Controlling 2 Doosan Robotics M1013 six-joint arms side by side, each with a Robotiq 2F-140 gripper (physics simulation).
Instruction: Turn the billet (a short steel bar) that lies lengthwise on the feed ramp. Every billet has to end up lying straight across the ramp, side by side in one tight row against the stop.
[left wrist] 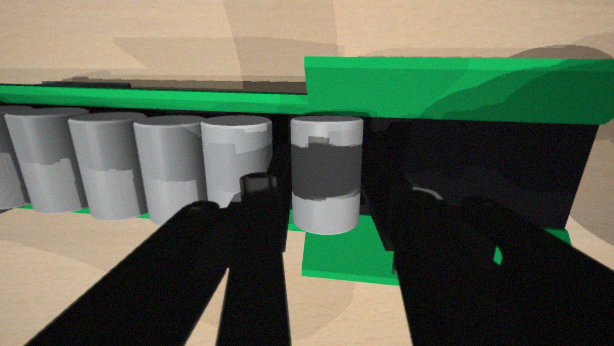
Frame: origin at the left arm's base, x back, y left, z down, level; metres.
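Where they show: left gripper, fingertip midpoint: (326, 166).
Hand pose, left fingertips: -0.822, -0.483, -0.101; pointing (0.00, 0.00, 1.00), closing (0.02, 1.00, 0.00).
Observation:
After its pixels a point has its place, as x, y, z.
My left gripper (326, 166) @[-0.822, -0.483, -0.101] is shut on a steel billet (326, 215) @[-0.842, -0.484, -0.123], with one dark finger on each side. The billet lies straight across the feed ramp (530, 165) @[-0.822, -0.362, -0.096], at or just above its dark bed; contact is hard to tell. Several grey billets lie across the ramp side by side in the left part of the view. The nearest billet (235, 134) @[-0.801, -0.531, -0.113] of that row is partly covered by the left finger, which stands in the narrow gap between it and the held billet. The stop does not show. My right gripper is not in view.
A taller green side wall (380, 90) @[-0.779, -0.456, -0.103] runs along the far side of the ramp on the right, and a low green rail (200, 100) @[-0.788, -0.559, -0.079] continues behind the row. A green side flap (345, 252) @[-0.878, -0.469, -0.103] shows on the near side. Wooden table top (175, 25) @[-0.737, -0.600, 0.000] surrounds the ramp.

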